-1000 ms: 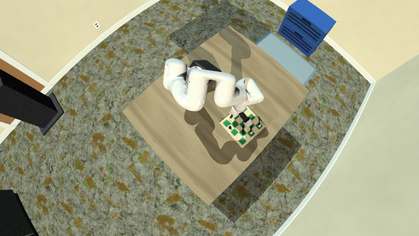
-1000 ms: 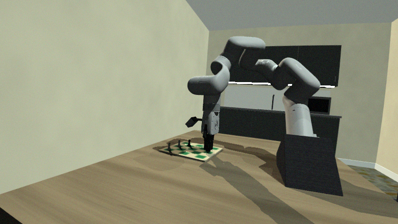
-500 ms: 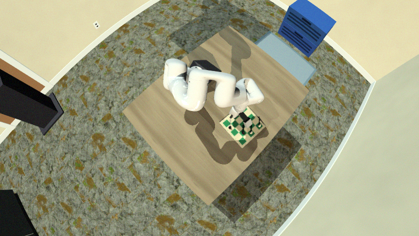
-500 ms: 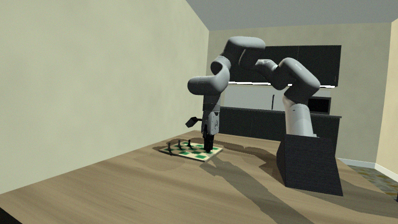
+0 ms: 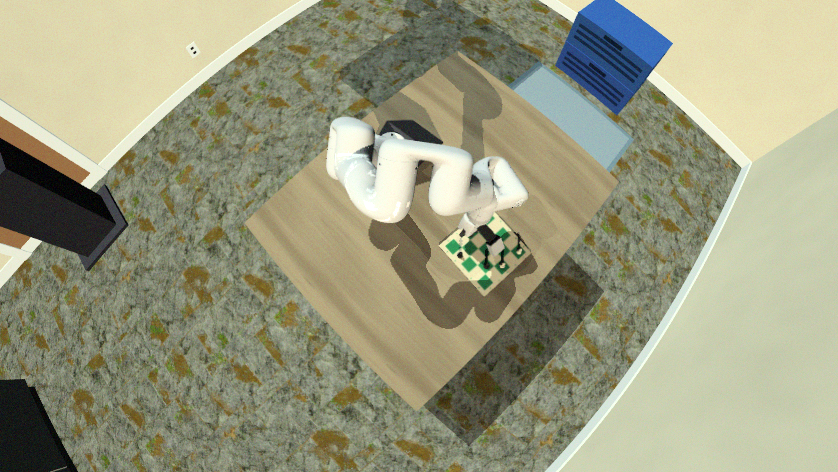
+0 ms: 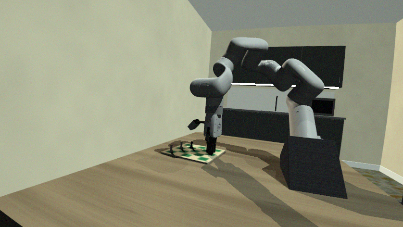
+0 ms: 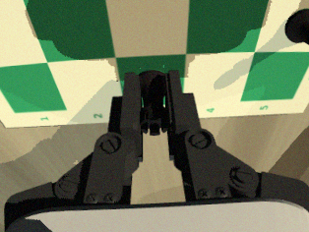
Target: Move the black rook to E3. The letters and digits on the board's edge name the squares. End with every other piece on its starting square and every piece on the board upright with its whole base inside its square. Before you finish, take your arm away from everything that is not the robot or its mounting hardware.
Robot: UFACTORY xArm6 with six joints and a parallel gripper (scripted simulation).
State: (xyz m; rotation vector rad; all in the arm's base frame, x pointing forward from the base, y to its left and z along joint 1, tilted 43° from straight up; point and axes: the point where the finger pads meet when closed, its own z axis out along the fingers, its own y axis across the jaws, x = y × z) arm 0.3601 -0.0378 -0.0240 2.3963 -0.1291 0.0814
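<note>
Right now the black rook is 10 mm below my hand. Round my hand: cream chessboard 80 mm ahead, 10 mm to the right, 30 mm below.
</note>
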